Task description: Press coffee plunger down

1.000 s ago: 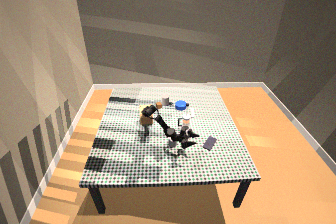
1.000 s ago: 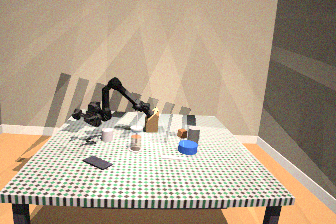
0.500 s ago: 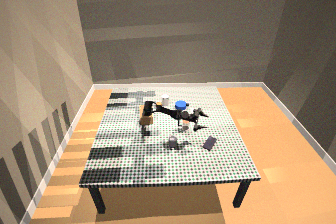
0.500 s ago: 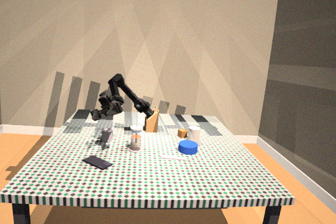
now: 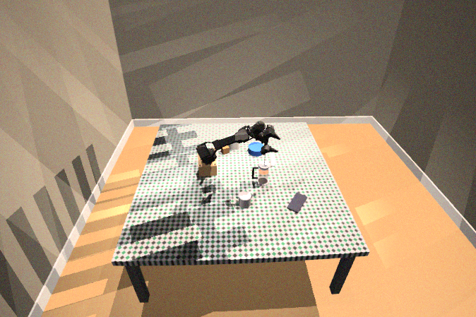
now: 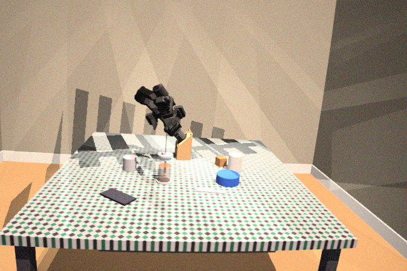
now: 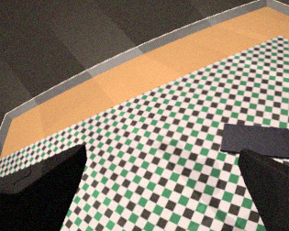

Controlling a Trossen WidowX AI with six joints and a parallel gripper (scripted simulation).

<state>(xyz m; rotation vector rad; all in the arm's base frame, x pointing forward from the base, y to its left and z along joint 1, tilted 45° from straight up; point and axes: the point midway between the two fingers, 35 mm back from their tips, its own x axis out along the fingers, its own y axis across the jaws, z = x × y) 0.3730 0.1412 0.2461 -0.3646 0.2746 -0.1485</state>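
Right now the coffee press is 170 mm below my gripper tip, 100 mm behind it and 10 mm to the left of it. The rest, counted from my gripper tip: grey mug (260 mm below, 200 mm to the right, 190 mm behind); then blue disc (330 mm to the left, 280 mm below, 130 mm behind).
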